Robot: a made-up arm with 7 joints. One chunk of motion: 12 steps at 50 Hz.
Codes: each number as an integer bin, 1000 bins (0 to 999) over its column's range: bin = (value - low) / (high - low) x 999, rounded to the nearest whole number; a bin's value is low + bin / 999 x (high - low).
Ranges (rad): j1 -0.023..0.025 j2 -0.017..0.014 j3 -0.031..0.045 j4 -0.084..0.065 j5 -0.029..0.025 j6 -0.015..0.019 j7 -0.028..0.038
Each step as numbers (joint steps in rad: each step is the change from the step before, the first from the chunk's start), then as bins.
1 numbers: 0.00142 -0.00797 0.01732 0.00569 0.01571 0.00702 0.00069
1 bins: 508 291 635 601 827 647 434
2 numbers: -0.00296 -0.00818 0.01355 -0.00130 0.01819 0.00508 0.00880
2 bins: 417 284 586 554 873 590 557
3 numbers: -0.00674 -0.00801 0.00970 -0.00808 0.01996 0.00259 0.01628
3 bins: 338 290 535 509 906 517 670
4 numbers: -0.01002 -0.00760 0.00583 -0.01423 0.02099 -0.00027 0.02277
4 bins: 270 303 484 468 925 433 768
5 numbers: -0.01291 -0.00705 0.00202 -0.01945 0.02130 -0.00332 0.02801
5 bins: 210 321 434 433 931 343 848
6 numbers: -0.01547 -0.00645 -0.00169 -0.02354 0.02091 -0.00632 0.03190
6 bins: 157 340 385 405 923 255 907
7 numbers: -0.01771 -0.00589 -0.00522 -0.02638 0.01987 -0.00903 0.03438
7 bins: 110 358 339 386 904 175 944
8 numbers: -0.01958 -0.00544 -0.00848 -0.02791 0.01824 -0.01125 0.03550
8 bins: 71 373 296 376 874 110 961
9 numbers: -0.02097 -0.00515 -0.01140 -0.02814 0.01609 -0.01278 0.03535
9 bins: 42 382 258 375 834 65 959
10 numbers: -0.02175 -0.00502 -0.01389 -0.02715 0.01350 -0.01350 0.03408
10 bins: 26 386 225 381 786 44 940
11 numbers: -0.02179 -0.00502 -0.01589 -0.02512 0.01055 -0.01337 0.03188
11 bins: 25 386 199 395 732 48 906
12 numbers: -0.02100 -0.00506 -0.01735 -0.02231 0.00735 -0.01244 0.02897
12 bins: 42 385 179 414 672 75 862
